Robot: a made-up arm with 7 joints.
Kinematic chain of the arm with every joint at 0, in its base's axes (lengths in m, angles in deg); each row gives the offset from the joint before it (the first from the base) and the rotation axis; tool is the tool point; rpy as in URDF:
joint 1: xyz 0 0 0.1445 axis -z
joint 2: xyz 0 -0.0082 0.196 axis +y
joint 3: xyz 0 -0.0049 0.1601 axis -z
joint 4: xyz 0 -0.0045 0.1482 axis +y
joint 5: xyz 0 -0.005 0.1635 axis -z
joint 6: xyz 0 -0.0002 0.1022 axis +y
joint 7: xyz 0 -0.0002 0.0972 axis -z
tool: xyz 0 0 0 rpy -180 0 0
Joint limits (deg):
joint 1: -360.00..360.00
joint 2: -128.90..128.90
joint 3: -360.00..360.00
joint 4: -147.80..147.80
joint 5: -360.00..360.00
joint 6: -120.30..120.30
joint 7: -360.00..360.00
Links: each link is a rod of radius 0.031 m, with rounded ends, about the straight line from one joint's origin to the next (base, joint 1, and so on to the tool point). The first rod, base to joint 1, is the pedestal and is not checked.
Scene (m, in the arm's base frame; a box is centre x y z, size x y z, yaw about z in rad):
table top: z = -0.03
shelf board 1: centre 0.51 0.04 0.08 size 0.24 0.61 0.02 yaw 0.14
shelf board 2: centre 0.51 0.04 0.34 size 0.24 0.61 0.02 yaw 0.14
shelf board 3: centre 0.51 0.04 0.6 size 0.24 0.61 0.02 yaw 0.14
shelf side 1: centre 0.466 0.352 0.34 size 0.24 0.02 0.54 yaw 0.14
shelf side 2: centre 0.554 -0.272 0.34 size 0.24 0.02 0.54 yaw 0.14
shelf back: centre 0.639 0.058 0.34 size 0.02 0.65 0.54 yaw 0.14
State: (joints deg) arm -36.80 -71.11 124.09 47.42 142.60 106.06 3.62
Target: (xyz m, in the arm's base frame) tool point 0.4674 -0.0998 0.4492
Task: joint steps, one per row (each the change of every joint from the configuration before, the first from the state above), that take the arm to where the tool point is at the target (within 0.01 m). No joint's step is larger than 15 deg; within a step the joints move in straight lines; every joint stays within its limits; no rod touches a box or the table.
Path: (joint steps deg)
1: -12.52 4.45 -5.17 12.55 -1.41 0.82 0.00
2: -12.51 4.44 -5.17 12.54 -1.42 0.83 0.00
3: -12.52 4.45 -5.18 12.55 -1.41 0.82 0.00
4: -12.52 4.44 -5.17 12.55 -1.41 0.83 0.00
5: -12.51 4.45 -5.17 12.54 -1.42 0.82 0.00
6: -12.52 4.45 -5.17 12.55 -1.41 0.83 0.00
7: -7.41 -5.64 0.85 -12.06 2.43 -7.09 0.00
8: -7.41 -5.63 0.86 -12.06 2.43 -7.09 0.00
9: -7.41 -5.64 0.85 -12.06 2.43 -7.09 0.00

